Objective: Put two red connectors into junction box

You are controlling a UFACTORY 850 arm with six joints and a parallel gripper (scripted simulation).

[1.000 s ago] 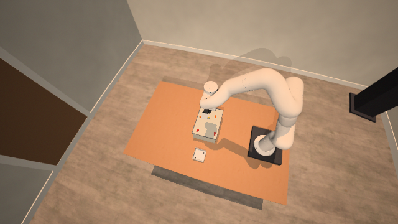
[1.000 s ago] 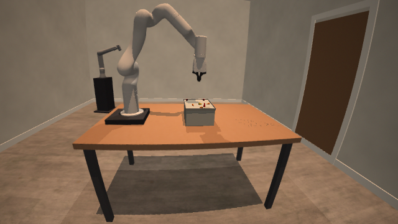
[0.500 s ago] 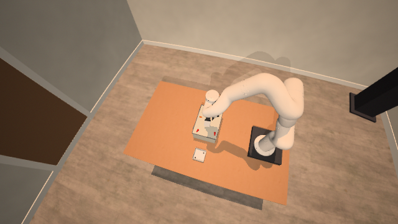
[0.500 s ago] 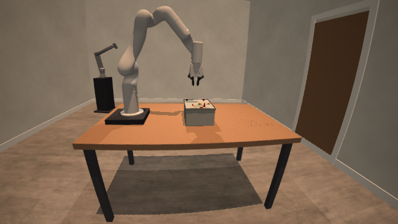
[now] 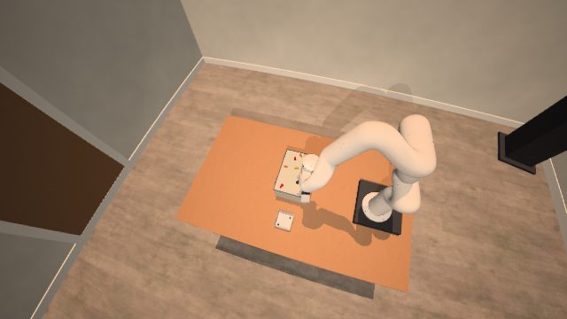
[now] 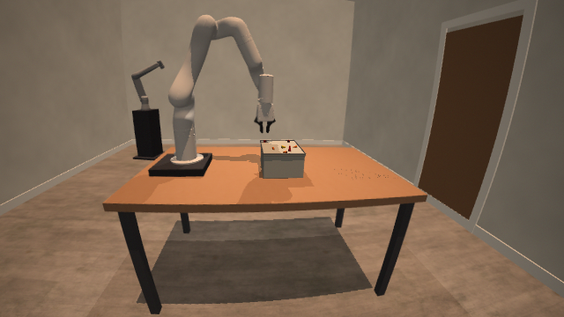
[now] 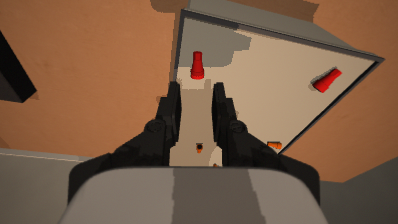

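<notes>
Now: the steel junction box 21 cm below my hand, 20 cm to the left of it and 5 cm ahead of it. Round my hand: tool case: 11 cm below, 11 cm ahead, 8 cm to the right; yellow connector: 12 cm ahead, 11 cm to the right, 7 cm below.
</notes>
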